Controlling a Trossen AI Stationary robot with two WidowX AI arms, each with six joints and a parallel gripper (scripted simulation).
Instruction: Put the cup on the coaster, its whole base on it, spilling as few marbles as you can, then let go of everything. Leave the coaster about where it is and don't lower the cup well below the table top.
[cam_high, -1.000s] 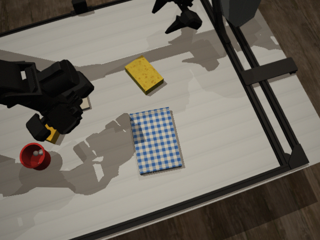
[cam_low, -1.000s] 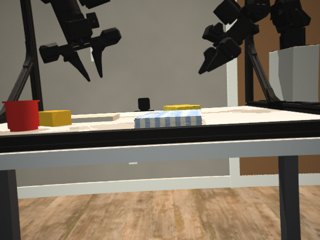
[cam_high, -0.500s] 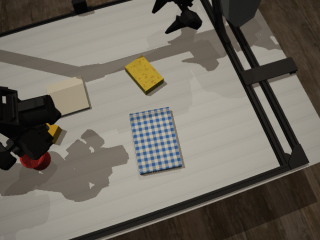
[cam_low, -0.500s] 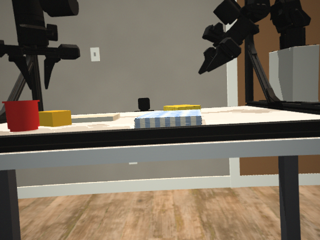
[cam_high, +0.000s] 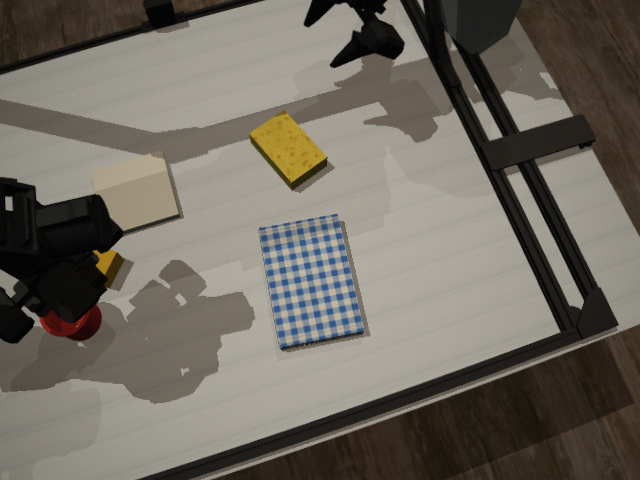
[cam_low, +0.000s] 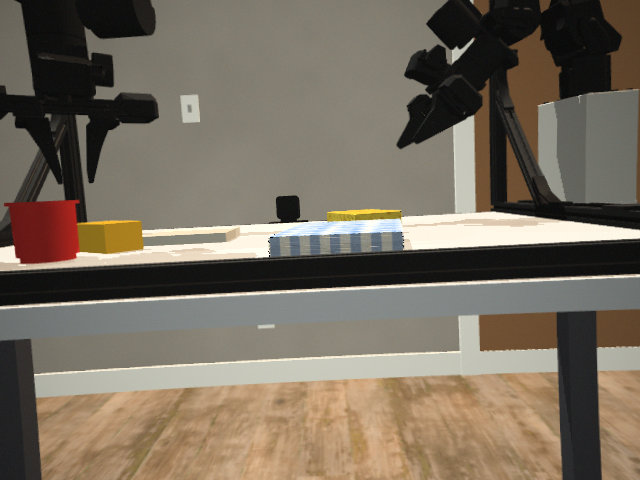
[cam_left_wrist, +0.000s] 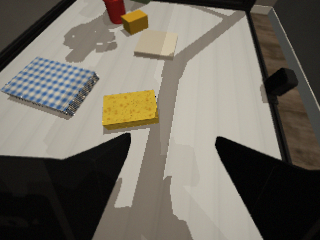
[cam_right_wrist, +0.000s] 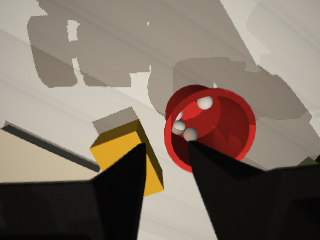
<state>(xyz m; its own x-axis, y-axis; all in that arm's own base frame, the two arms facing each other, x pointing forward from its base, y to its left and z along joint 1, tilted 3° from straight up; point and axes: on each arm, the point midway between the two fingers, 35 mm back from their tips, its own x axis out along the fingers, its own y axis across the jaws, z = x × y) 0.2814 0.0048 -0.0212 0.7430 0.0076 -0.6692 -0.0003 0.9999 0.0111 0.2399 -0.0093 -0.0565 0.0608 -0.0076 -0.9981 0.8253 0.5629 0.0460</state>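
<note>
Now: the red cup 9 cm below my right hand, 3 cm to the right of it and 1 cm ahead of it. Round my right hand: beige square coaster 13 cm to the left, 12 cm behind, 11 cm below; then yellow block 10 cm below, 6 cm behind, 2 cm to the left.
</note>
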